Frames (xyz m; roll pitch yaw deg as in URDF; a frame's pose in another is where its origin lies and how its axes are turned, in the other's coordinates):
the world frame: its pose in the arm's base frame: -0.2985 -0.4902 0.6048 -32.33 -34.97 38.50
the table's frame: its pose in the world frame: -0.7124 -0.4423 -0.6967 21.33 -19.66 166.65
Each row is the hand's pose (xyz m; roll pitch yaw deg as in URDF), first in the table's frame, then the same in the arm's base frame.
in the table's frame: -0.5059 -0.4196 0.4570 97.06 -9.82 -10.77
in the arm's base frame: 0.1248 -0.6041 0.1787 130.17 21.31 179.66
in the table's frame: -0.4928 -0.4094 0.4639 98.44 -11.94 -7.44
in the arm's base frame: 0.1096 -0.6118 0.1845 132.73 17.74 -178.70
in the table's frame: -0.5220 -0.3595 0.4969 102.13 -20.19 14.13
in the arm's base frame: 0.1187 -0.6270 0.2487 144.09 -1.54 -167.36
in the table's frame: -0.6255 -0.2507 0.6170 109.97 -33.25 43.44
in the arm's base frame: 0.1519 -0.6246 0.4381 163.08 -29.51 -158.86
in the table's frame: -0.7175 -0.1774 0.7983 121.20 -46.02 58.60
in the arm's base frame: 0.1483 -0.5632 0.6453 -171.91 -45.99 -165.34
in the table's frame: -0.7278 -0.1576 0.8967 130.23 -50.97 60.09
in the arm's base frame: 0.1119 -0.5234 0.7306 -157.10 -48.63 -171.69
